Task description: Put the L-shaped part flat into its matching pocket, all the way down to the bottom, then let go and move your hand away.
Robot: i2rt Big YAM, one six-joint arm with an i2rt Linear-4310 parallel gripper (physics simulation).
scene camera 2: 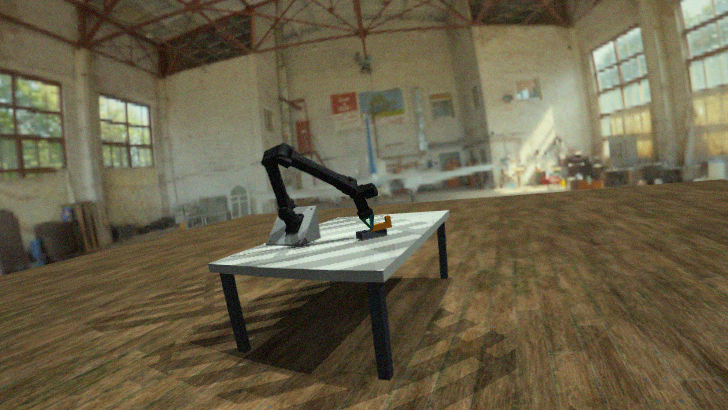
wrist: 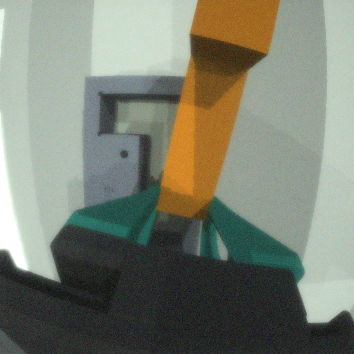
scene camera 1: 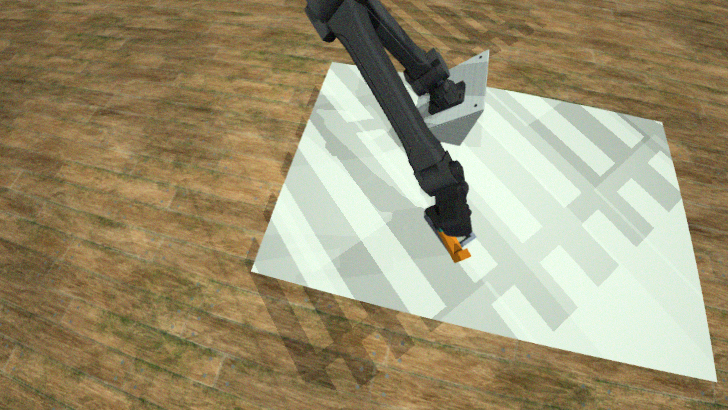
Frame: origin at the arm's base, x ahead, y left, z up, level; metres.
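Seen in the pictures: gripper, fingertip midpoint: [scene camera 2: 371,228] [wrist: 183,196]; arm's base at its link origin: [scene camera 2: 295,224] [scene camera 1: 447,99].
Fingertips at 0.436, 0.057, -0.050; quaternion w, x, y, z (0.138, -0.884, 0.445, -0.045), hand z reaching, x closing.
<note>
Pixels of each thing's top centre, then the offset from my fingertips to it, as dx, dy, dz.
- orange L-shaped part at its top centre: [wrist: 209,116] [scene camera 1: 457,240] [scene camera 2: 379,217] +0.039, +0.028, +0.052
- blue-grey pocket block at its top centre: [wrist: 140,176] [scene camera 1: 451,225] [scene camera 2: 370,230] -0.017, +0.028, -0.014
The orange L-shaped part [scene camera 1: 451,246] [scene camera 2: 381,225] [wrist: 202,130] is between the green fingertips of my gripper [scene camera 2: 369,227] [wrist: 183,196], which is shut on the end of its long arm. Its short leg is at the far end and points up, so the L is not lying flat. The blue-grey pocket block [scene camera 1: 469,239] [scene camera 2: 363,235] [wrist: 92,125] sits on the table under the gripper. In the wrist view its pocket shows left of the part, and the long arm slants across the block's right side. The part appears above the block; any contact is hidden.
The white table [scene camera 1: 636,305] [scene camera 2: 305,272] carries the arm's grey wedge-shaped base [scene camera 1: 461,129] [scene camera 2: 311,224], behind the block in scene camera 1. Striped shadows cross the table. The black arm [scene camera 1: 387,96] [scene camera 2: 326,174] reaches over it and hides much of the block in scene camera 1.
</note>
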